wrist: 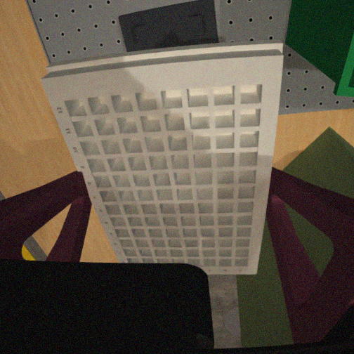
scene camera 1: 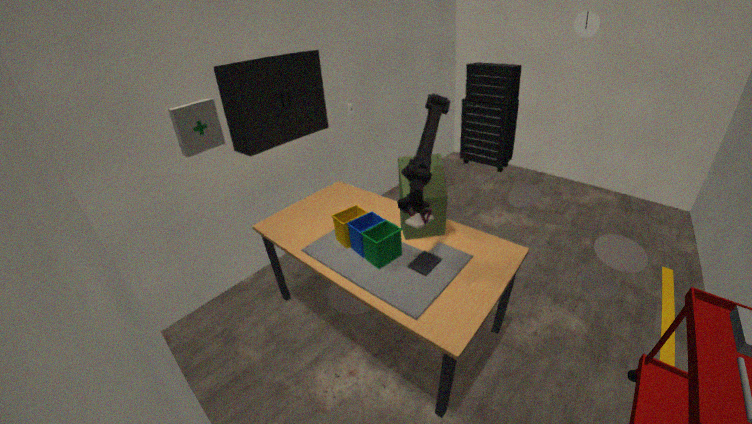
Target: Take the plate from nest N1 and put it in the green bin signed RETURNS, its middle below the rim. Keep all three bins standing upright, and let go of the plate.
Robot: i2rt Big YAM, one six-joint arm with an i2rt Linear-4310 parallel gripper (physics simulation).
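Frame: origin at the arm's base, x ahead, y left, z up, level; millimetres.
Seen in the pictures: gripper, fingertip midpoint: (scene camera 1: 419,220).
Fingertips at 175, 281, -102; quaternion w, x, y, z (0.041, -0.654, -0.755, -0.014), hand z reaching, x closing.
Offsets run from my fingertips to a thing's top centre, as dx, dy, dz. Level surfaces: height alone.
The white plate {-4, -1, +15} (scene camera 1: 418,220) (wrist: 170,165), with rows of square wells, is up in the air in front of the olive-green block, behind the nest. My gripper (scene camera 1: 419,217) (wrist: 177,177) is shut on the plate, one dark red finger at each long side. The dark nest {-26, +19, -264} (scene camera 1: 424,262) (wrist: 170,25) lies on the grey mat with no plate on it; its label cannot be read. The green bin {+126, -163, -98} (scene camera 1: 382,246) (wrist: 320,45) stands upright on the mat, left of the nest in the scene view. A sign on the bin cannot be made out.
The blue bin {+146, -294, -98} (scene camera 1: 358,231) and yellow bin {+184, -425, -98} (scene camera 1: 341,226) stand upright in a row beside the green bin. The olive-green block (scene camera 1: 438,210) (wrist: 260,300) stands behind the plate. The grey perforated mat {dz -278} (scene camera 1: 410,300) (wrist: 75,30) lies on the wooden table {dz -291} (scene camera 1: 442,329) (wrist: 20,115).
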